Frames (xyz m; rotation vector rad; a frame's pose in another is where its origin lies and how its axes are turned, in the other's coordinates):
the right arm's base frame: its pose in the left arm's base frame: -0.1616 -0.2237 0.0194 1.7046 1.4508 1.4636
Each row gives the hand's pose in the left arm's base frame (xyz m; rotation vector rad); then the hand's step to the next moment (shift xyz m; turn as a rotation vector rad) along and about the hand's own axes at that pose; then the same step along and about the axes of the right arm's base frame.
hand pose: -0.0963 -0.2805 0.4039 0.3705 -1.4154 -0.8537
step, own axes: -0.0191 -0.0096 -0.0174 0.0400 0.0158 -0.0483
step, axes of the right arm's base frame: -0.0090 -0.0142 0.0218 -0.0201 0.0562 0.0249
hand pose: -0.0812 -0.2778 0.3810 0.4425 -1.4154 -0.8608
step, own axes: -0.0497 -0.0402 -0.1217 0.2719 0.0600 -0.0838
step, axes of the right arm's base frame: -0.0609 -0.0178 0.1220 -0.0843 0.2739 -0.0491
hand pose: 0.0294 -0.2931 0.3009 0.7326 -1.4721 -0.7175
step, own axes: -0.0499 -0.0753 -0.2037 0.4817 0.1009 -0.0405
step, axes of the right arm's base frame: -0.0661 0.0140 0.2123 -0.1417 0.4362 -0.1830
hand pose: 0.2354 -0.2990 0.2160 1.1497 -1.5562 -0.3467
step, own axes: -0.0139 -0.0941 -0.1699 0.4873 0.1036 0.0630
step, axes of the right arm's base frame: -0.0096 0.0539 0.1869 -0.1781 0.3866 -0.2664
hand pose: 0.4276 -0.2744 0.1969 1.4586 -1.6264 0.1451
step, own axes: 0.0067 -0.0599 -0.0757 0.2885 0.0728 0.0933
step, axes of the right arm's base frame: 0.0192 0.0461 0.0829 -0.1400 0.2005 -0.1935
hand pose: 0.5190 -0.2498 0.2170 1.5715 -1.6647 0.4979
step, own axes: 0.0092 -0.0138 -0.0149 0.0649 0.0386 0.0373
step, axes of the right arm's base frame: 0.0057 0.0175 0.0126 -0.0381 0.0331 -0.0674
